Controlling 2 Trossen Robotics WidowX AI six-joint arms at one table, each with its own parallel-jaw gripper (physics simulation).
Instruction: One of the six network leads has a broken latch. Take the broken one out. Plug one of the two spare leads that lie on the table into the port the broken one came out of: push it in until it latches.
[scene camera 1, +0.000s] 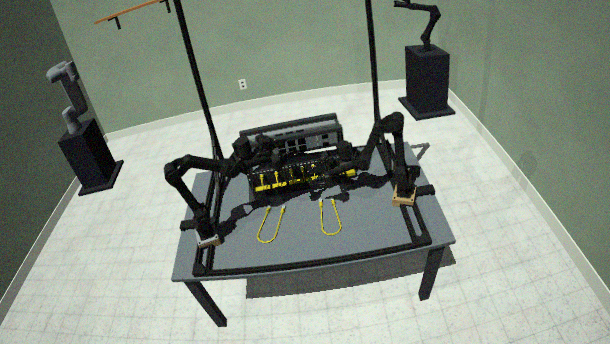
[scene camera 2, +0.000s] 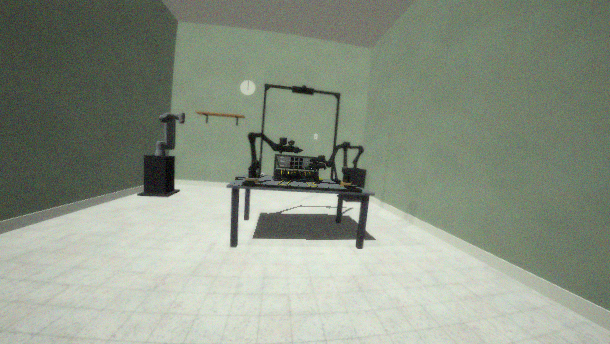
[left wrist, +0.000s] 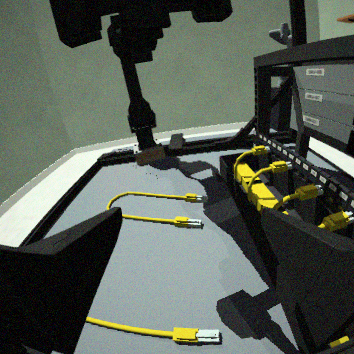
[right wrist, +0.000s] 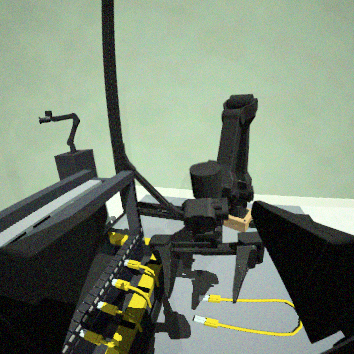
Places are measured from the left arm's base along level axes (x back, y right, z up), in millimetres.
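Pixels of known places: left gripper, fingertip midpoint: (scene camera 1: 307, 178) (scene camera 2: 304, 167) (left wrist: 192, 214) (right wrist: 198, 300); right gripper, fingertip midpoint: (scene camera 1: 290, 145) (scene camera 2: 301, 150) (right wrist: 180, 209); left arm's base, link origin: (scene camera 1: 404, 192) (scene camera 2: 346, 182) (right wrist: 237, 211); right arm's base, link origin: (scene camera 1: 206, 234) (scene camera 2: 252, 177) (left wrist: 146, 145).
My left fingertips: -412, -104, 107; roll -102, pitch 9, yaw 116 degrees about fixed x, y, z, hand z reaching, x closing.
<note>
Ahead of a thing's pixels: the offset from my left fingertips to its top centre, as dx, dy, dz. Level surfaces: height alone.
Yellow network leads (left wrist: 307, 192) (right wrist: 120, 284) are in the port row; several show, and their latches are too small to judge. One U-shaped spare lead (scene camera 1: 262, 241) (left wrist: 150, 219) lies on the table at the picture's left in scene camera 1. The other spare lead (scene camera 1: 331, 233) (left wrist: 145, 331) (right wrist: 260, 332) lies to its right. My left gripper (scene camera 1: 322, 180) (left wrist: 192, 214) (right wrist: 198, 300) is open and empty, low in front of the port row's right part in scene camera 1. One finger hides some leads in the left wrist view. My right gripper is open and empty, above the row's left part.
A dark rack with grey equipment @(-130, +154, +113) (scene camera 1: 325, 139) (left wrist: 325, 107) stands behind the port row. A thick yellow bundle @(-72, +103, -109) (left wrist: 262, 196) (right wrist: 131, 315) runs along the row's front. Black frame posts (scene camera 1: 192, 60) (right wrist: 109, 75) rise behind the table @(dz -149) (scene camera 1: 300, 250).
</note>
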